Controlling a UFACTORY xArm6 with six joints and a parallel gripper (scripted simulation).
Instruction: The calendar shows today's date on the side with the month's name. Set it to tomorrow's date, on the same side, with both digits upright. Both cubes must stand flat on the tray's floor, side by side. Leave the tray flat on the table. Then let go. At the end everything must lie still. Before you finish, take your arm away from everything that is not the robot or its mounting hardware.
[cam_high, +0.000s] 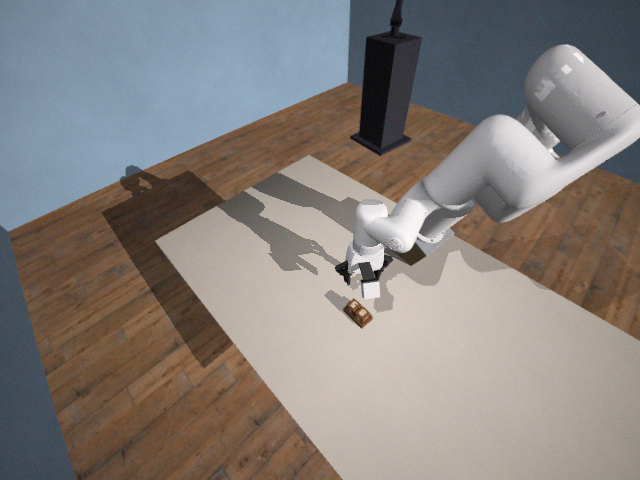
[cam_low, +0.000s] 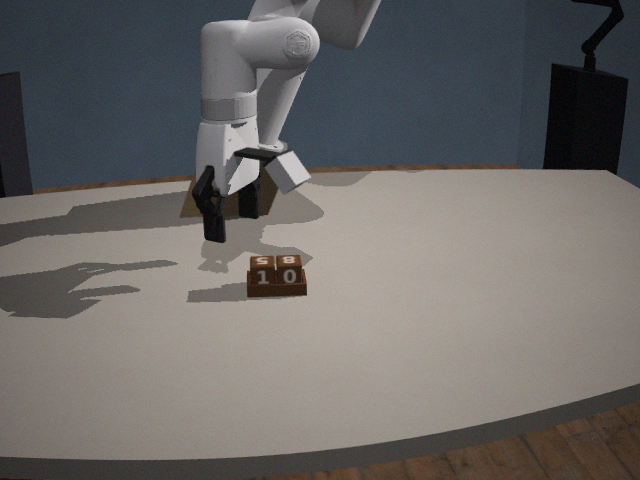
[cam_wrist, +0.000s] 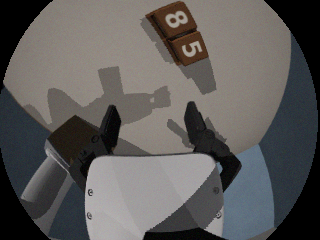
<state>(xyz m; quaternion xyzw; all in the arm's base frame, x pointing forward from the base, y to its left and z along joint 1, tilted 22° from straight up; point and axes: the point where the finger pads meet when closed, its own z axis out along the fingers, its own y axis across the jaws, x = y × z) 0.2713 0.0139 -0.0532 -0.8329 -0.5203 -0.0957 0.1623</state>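
The brown cube is 8 cm to the left of my hand, 7 cm ahead of it and 4 cm below it. From my hand the other things lie so: brown calendar tray (7 cm ahead, 6 cm to the left, 6 cm below); brown digit cube (7 cm ahead, 4 cm to the left, 4 cm below).
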